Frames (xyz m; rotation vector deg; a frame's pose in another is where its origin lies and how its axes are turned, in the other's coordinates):
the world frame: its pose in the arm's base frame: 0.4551 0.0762 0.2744 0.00 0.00 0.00
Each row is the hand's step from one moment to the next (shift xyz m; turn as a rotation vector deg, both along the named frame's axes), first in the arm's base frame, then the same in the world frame.
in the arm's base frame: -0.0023 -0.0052 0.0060 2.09 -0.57 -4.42
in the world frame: -0.0023 -0.0052 0.0060 2.09 -0.57 -4.42
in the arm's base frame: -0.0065 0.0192 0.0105 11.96 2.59 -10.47
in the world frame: -0.0065 0.0192 0.0105 11.96 2.59 -10.47
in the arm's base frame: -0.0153 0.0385 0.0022 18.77 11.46 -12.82
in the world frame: -0.0153 0.0385 0.0022 18.77 11.46 -12.82
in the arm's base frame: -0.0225 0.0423 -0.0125 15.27 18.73 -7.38
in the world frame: -0.0225 0.0423 -0.0125 15.27 18.73 -7.38
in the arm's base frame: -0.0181 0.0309 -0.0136 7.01 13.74 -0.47
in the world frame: -0.0181 0.0309 -0.0136 7.01 13.74 -0.47
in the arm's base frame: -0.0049 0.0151 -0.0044 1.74 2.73 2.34
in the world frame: -0.0049 0.0151 -0.0044 1.74 2.73 2.34
